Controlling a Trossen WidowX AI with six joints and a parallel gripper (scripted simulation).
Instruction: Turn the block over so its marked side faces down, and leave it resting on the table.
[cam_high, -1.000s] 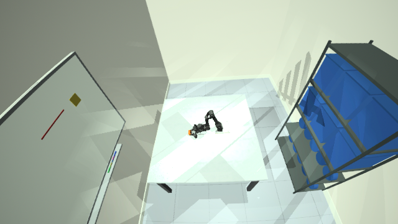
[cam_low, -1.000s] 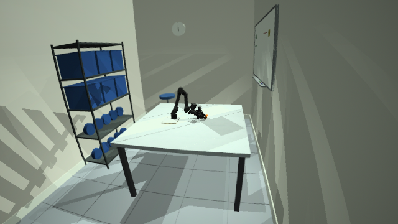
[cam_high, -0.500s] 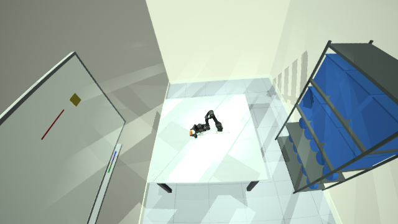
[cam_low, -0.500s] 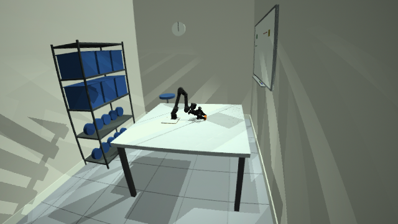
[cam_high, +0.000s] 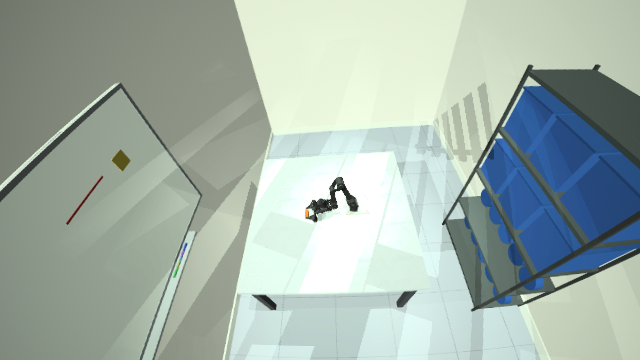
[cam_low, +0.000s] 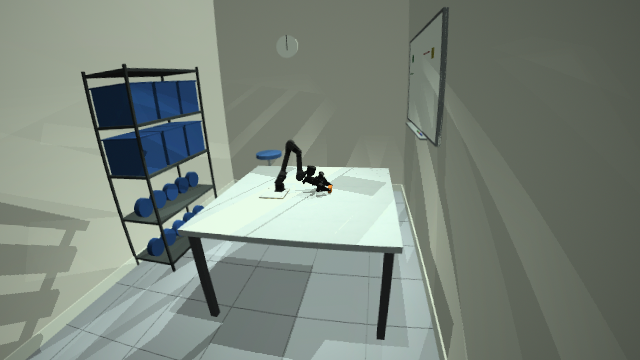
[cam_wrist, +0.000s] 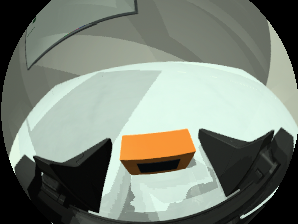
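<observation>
Now: gripper tip 20 mm past the block and 10 mm above it.
</observation>
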